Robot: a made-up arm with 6 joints.
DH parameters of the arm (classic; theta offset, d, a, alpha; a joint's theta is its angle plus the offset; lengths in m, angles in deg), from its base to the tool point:
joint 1: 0 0.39 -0.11 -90
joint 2: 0 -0.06 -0.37 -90
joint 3: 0 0.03 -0.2 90
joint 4: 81.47 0 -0.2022 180
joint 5: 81.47 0.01 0.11 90
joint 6: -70.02 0 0.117 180
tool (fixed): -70.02 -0.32 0 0
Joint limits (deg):
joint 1: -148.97..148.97
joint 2: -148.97..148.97
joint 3: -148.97..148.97
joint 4: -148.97..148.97
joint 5: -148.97..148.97
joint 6: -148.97..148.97
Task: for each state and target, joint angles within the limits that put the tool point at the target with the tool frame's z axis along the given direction. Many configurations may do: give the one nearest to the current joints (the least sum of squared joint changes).
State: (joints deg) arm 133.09 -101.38 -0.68 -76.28 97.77 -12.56
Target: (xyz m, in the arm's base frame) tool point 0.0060 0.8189 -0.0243 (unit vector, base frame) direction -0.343 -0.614 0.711
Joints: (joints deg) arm 115.34 -143.22 -37.27 -143.38 107.65 -37.17
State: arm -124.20 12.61 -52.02 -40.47 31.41 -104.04
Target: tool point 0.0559 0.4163 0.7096 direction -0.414 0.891 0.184
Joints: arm -111.56 31.15 -46.59 -53.95 47.15 -101.03
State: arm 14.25 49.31 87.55 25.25 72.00 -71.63
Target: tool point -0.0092 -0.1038 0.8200 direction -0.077 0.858 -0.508
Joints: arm -6.48 58.66 112.16 -9.39 104.96 -64.50
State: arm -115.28 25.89 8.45 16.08 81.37 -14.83
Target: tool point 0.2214 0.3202 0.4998 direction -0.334 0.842 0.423
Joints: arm -101.73 -1.48 -33.76 32.78 96.52 -17.36
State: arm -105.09 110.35 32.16 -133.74 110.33 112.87
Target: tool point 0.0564 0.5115 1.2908 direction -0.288 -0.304 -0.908
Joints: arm -88.42 101.12 19.56 -148.97 148.78 76.53
